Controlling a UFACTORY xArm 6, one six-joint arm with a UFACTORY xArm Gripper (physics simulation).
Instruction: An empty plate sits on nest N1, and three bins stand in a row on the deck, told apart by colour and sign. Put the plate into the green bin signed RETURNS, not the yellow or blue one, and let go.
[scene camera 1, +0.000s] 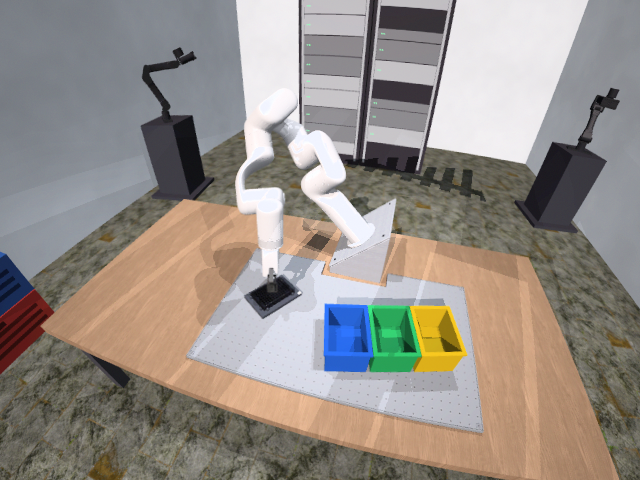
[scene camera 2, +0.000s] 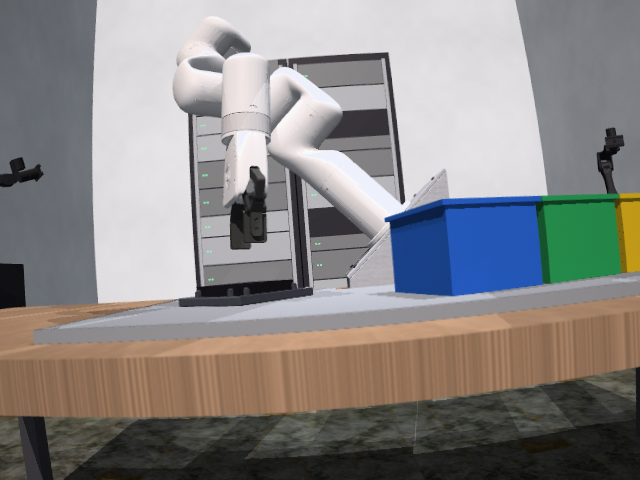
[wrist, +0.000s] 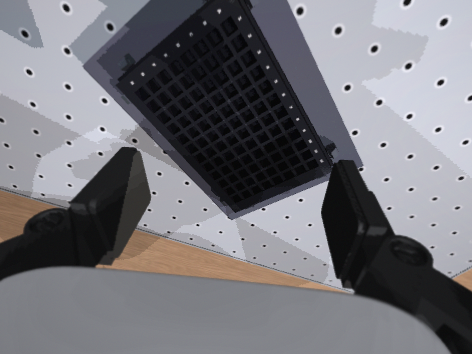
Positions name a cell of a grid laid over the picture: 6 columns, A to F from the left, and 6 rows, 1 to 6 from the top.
In view: my gripper (scene camera 2: C4) and a black gridded plate (scene camera 2: C4).
The black gridded plate shows as well in the wrist view (wrist: C2). My gripper is seen too in the wrist view (wrist: C4).
